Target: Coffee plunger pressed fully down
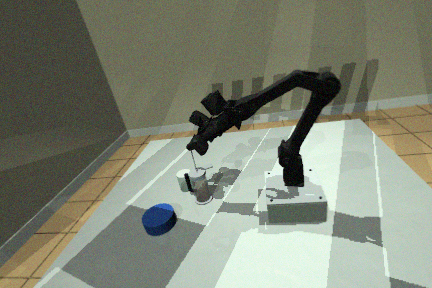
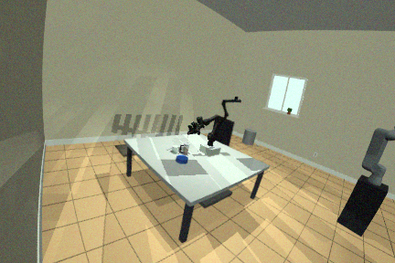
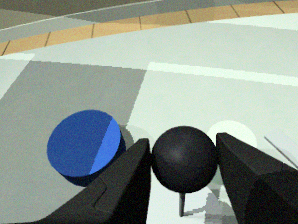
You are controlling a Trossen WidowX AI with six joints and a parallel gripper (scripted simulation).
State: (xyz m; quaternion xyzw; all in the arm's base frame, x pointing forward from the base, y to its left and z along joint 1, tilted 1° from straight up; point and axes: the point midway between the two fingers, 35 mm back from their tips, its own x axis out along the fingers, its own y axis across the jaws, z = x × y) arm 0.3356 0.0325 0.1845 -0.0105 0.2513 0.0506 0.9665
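The coffee press lies 10 mm ahead of my gripper tip and 130 mm below it.
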